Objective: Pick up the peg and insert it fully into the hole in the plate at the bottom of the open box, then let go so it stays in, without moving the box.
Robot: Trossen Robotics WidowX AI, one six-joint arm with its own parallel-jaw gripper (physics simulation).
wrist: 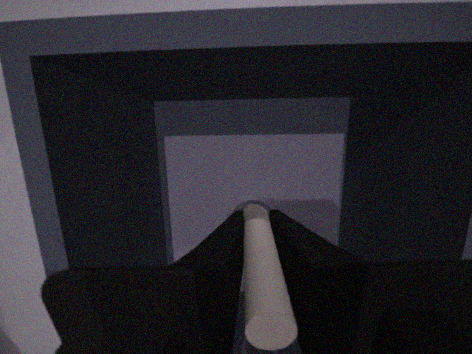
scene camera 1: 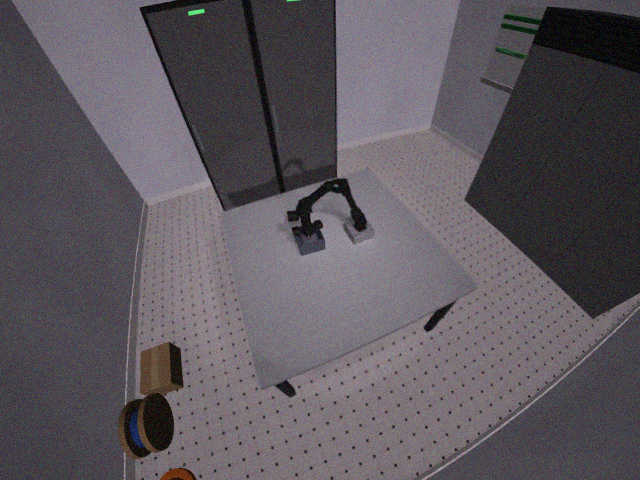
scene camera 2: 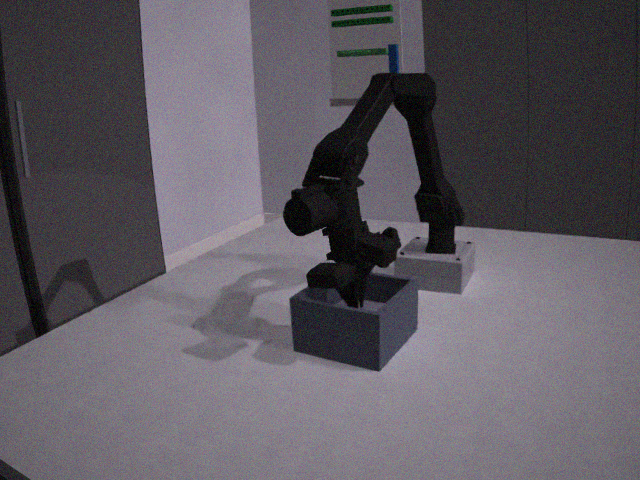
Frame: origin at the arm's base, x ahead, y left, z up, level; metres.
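Seen in the pictures: gripper, fingertip midpoint: (wrist: 256, 218) (scene camera 1: 308, 237); arm's base at its link origin: (scene camera 1: 360, 227) (scene camera 2: 441, 249).
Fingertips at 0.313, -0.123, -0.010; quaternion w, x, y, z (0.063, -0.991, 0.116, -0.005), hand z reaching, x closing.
Pixels of each thing's top centre, then the offset from my fingertips to it, as dx, dy, dz. "spot": a spot on its surface instead. Level surfaces: height alone.
- pale round peg at its top centre: (wrist: 268, 321) -0.001, -0.005, +0.058
- hole's rim at a spot on its surface: (wrist: 254, 201) spot: +0.001, +0.009, -0.001
- light plate at its top centre: (wrist: 252, 221) (scene camera 2: 356, 308) (scene camera 1: 309, 237) -0.003, -0.001, +0.000
- blue-grey open box at its top centre: (wrist: 256, 264) (scene camera 2: 356, 288) (scene camera 1: 308, 233) -0.003, -0.001, +0.037
- pale table at its surface level: dz -0.061
The pale round peg (wrist: 265, 280) is between the fingertips of my gripper (wrist: 256, 218) (scene camera 2: 358, 304), which is shut on it. In the wrist view the peg's lower end overlaps the hole, and a thin arc of the hole's rim (wrist: 254, 201) shows around it. How deep the end sits is hidden. The light plate (wrist: 215, 165) lies at the bottom of the blue-grey open box (scene camera 1: 312, 246) (scene camera 2: 336, 330) (wrist: 240, 27). The fingertips are inside the box, below its rim. The peg cannot be made out in the scene views.
The box stands on the pale table (scene camera 1: 330, 304) (scene camera 2: 206, 423). The arm's light grey base block (scene camera 1: 361, 236) (scene camera 2: 429, 273) stands near the box, behind it in scene camera 2. The box's walls rise around the fingers. A dark cabinet (scene camera 1: 222, 93) stands beyond the table's back edge.
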